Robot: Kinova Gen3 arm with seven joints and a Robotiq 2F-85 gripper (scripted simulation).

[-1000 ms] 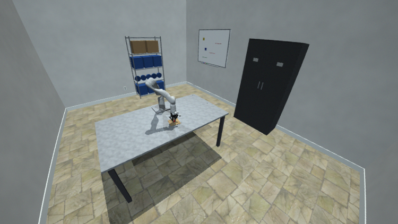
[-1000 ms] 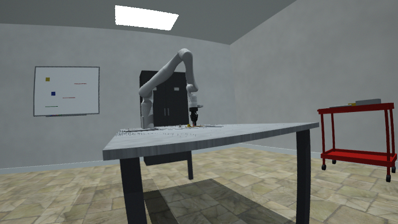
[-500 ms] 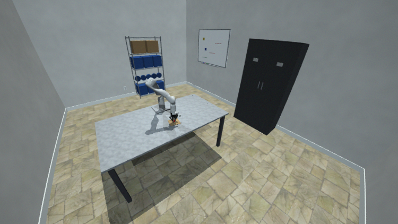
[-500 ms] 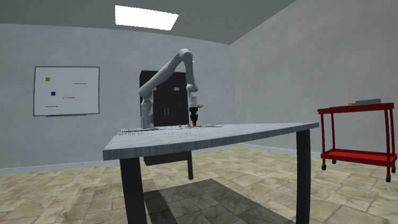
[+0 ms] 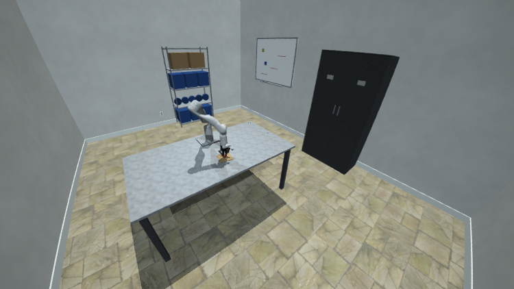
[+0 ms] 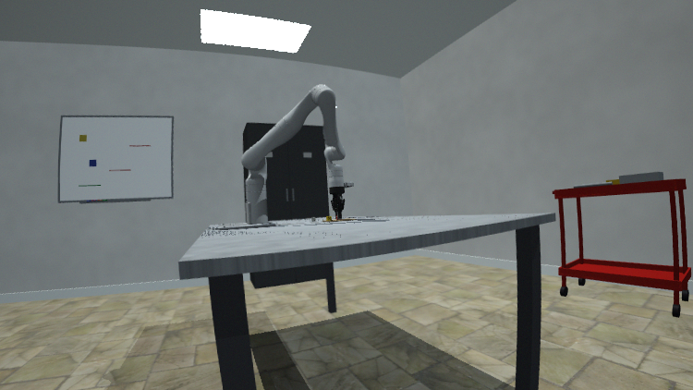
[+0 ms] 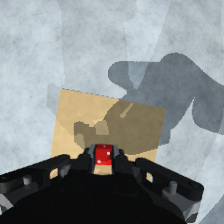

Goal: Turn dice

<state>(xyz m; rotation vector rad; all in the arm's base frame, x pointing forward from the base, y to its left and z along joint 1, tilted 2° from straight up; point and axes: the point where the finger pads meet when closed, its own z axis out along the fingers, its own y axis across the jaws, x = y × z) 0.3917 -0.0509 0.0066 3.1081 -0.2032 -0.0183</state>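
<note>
Now: the red die 1 cm below my hand. The rest, counted from my hand: tan mat 2 cm below; yellow die 5 cm behind, 1 cm to the left, 1 cm below; white die 15 cm to the left, 7 cm behind, 1 cm below.
</note>
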